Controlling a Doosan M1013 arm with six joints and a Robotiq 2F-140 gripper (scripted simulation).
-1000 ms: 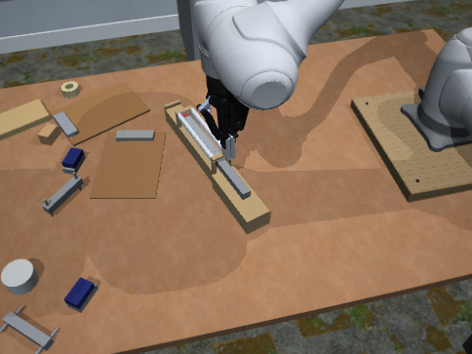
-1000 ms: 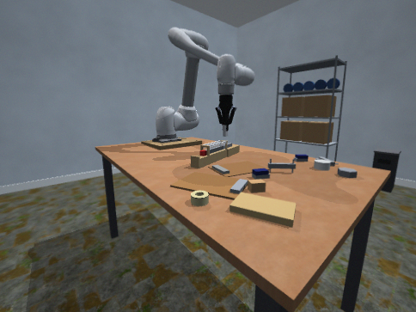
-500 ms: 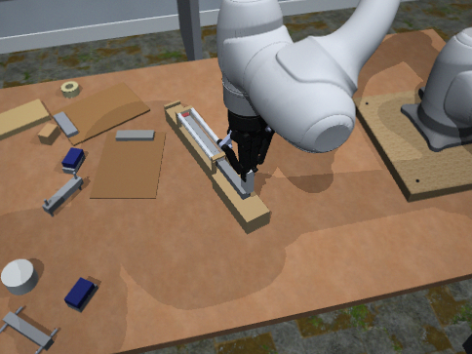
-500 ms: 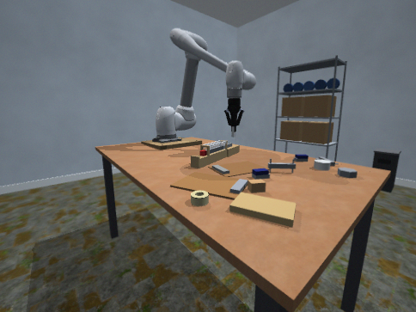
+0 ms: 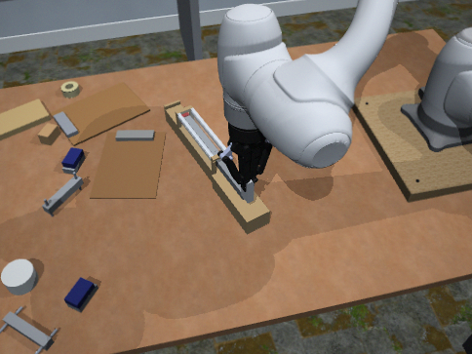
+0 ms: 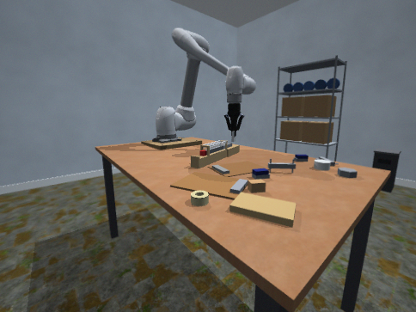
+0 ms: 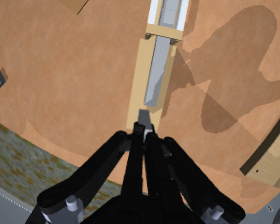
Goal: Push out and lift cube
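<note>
Now: hand 32 cm to the left of the red cube, 8 cm short of it and 5 cm above it. Also, from my hand: blue block: 38 cm ahead, 11 cm to the left, 9 cm below; then wooden plank: 53 cm ahead, 49 cm to the right, 10 cm below; then wooden channel: 21 cm to the right, 6 cm ahead, 5 cm below.
</note>
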